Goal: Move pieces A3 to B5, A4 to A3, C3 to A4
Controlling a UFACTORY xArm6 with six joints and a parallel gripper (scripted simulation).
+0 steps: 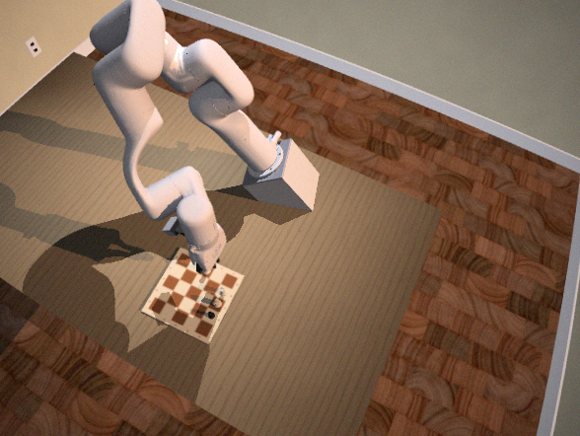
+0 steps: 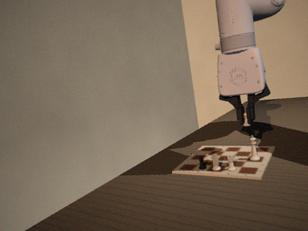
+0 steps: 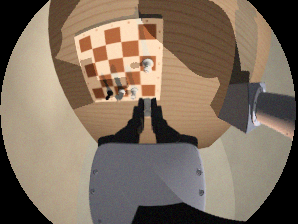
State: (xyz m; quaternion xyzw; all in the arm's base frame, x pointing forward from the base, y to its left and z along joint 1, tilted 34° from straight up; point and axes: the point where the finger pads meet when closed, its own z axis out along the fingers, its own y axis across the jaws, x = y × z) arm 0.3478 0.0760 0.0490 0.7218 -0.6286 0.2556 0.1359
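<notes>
Now: hand 90 mm above the white king and 40 mm to the left of it. From my hand the other things lie so: white bishop (110 mm below, 70 mm ahead, 50 mm to the left); white pawn (10 mm below); white rook (110 mm below, 40 mm to the left, 30 mm ahead).
</notes>
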